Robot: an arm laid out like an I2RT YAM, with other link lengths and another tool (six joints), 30 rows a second.
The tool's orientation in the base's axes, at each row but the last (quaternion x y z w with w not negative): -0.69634 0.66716 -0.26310 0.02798; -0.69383 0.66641 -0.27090 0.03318; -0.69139 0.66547 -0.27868 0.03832; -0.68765 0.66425 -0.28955 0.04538; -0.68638 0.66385 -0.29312 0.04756; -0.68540 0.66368 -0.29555 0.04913; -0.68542 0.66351 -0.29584 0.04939; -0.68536 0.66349 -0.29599 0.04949; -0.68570 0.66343 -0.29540 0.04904; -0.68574 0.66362 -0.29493 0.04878; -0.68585 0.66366 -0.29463 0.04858; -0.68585 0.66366 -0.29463 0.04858
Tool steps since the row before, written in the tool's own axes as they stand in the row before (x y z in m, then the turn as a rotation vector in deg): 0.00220 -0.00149 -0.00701 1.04 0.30 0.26; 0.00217 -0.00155 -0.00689 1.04 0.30 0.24; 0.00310 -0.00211 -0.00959 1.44 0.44 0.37; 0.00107 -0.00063 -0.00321 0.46 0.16 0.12; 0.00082 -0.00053 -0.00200 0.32 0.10 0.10; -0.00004 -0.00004 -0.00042 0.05 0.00 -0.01; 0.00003 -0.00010 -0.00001 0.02 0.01 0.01; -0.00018 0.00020 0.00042 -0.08 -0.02 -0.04; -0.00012 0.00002 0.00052 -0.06 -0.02 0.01; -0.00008 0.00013 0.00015 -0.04 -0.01 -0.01; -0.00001 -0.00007 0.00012 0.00 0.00 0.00; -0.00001 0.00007 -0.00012 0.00 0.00 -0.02
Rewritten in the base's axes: -0.00153 0.00027 0.00733 -0.20 -1.10 0.00; -0.00157 0.00029 0.00721 -0.21 -1.09 0.02; -0.00242 0.00036 0.01000 -0.29 -1.52 -0.02; -0.00097 0.00010 0.00330 -0.11 -0.49 -0.02; -0.00051 -0.00006 0.00217 -0.06 -0.34 -0.02; -0.00016 0.00018 0.00035 -0.01 -0.04 0.03; 0.00008 -0.00001 0.00006 -0.01 -0.02 -0.01; 0.00003 0.00001 -0.00050 0.00 0.09 0.01; 0.00023 -0.00006 -0.00048 0.03 0.06 -0.02; -0.00004 0.00001 -0.00021 0.01 0.04 0.00; 0.00012 -0.00002 -0.00007 0.00 0.00 0.00; -0.00012 0.00004 0.00006 -0.01 0.01 0.02
